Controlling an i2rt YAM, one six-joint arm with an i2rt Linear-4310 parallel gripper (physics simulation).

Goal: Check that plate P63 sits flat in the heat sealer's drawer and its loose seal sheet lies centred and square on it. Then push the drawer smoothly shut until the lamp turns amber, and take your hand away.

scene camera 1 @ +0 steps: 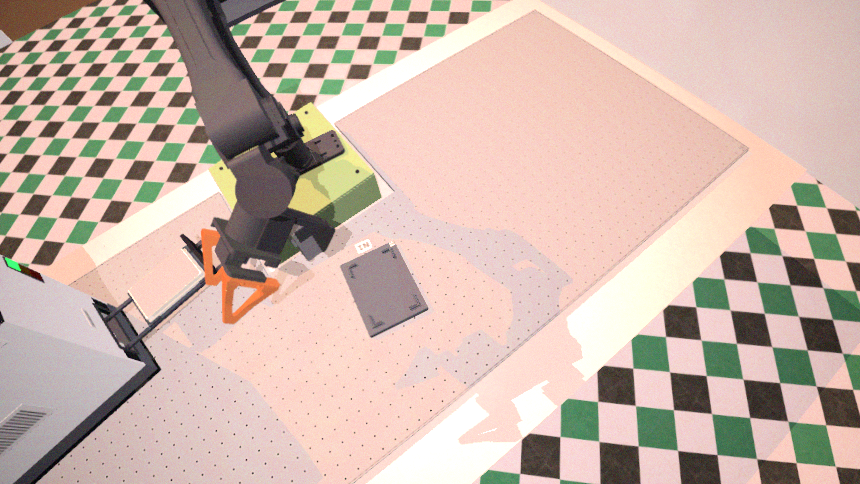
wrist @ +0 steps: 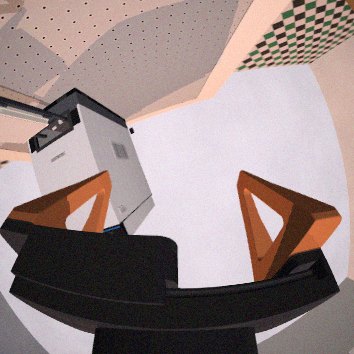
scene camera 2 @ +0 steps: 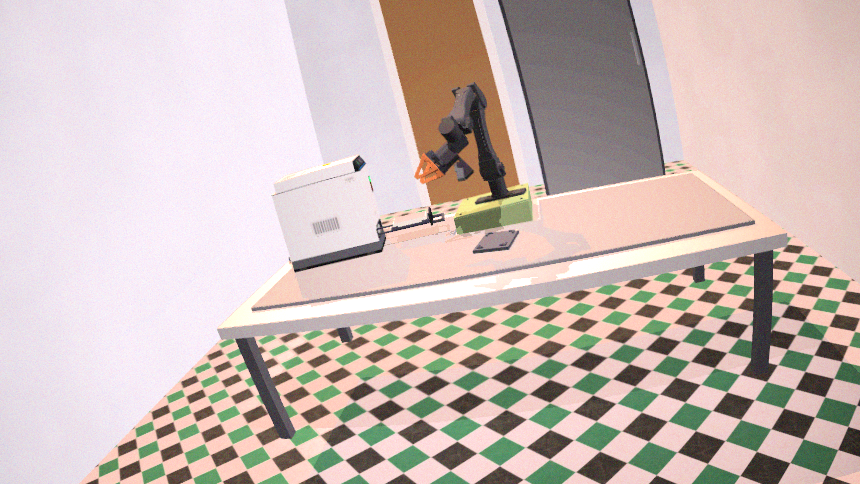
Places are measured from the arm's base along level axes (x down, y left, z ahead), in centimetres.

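Where they show: gripper, fingertip midpoint: (scene camera 1: 219, 303) (wrist: 173, 177) (scene camera 2: 418, 180); arm's base, origin of the base link: (scene camera 1: 299, 162) (scene camera 2: 501, 197).
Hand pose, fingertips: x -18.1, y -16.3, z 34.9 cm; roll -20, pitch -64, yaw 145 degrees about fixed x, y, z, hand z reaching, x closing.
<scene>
Things, the pixels of their top centre, and the offset from my fingertips. "pt": a spot on its surface instead.
- black handle, surface spot: (scene camera 2: 431, 216) pt dy -7.1, dx +17.7, dz -19.6 cm
- pale plate, middle of its top: (wrist: 11, 131) (scene camera 1: 164, 281) (scene camera 2: 409, 217) dy -16.1, dx +16.9, dz -20.2 cm
- dark grey nest plate, middle of its top: (scene camera 1: 381, 284) (scene camera 2: 495, 237) dy +20.6, dx +23.4, dz -2.4 cm
- label, surface spot: (scene camera 1: 363, 245) pt dy +20.8, dx +25.1, dz -13.1 cm
The white heat sealer (scene camera 1: 66, 343) (scene camera 2: 331, 201) (wrist: 102, 150) stands at the table's left end. Its lamp (scene camera 1: 13, 263) (scene camera 2: 369, 179) shows green. Its drawer stands out on dark rails, with a black handle (scene camera 2: 431, 216) at the outer end. A pale plate (scene camera 1: 168, 285) (scene camera 2: 411, 218) lies in the drawer and looks flat; its seal sheet cannot be told apart from it, and the number is not readable. Part of the drawer is cut off in the wrist view. My gripper (scene camera 1: 217, 299) (scene camera 2: 422, 179) (wrist: 173, 177) is open and empty, above the drawer's outer end, its orange fingers apart from the handle.
A dark grey nest plate (scene camera 1: 385, 291) (scene camera 2: 495, 240) with corner brackets lies on the perforated mat, beside a small "IN" label (scene camera 1: 363, 245). The arm stands on a yellow-green block (scene camera 1: 355, 198) (scene camera 2: 496, 211) behind it. The table's front edge (scene camera 2: 511, 292) is bright.
</scene>
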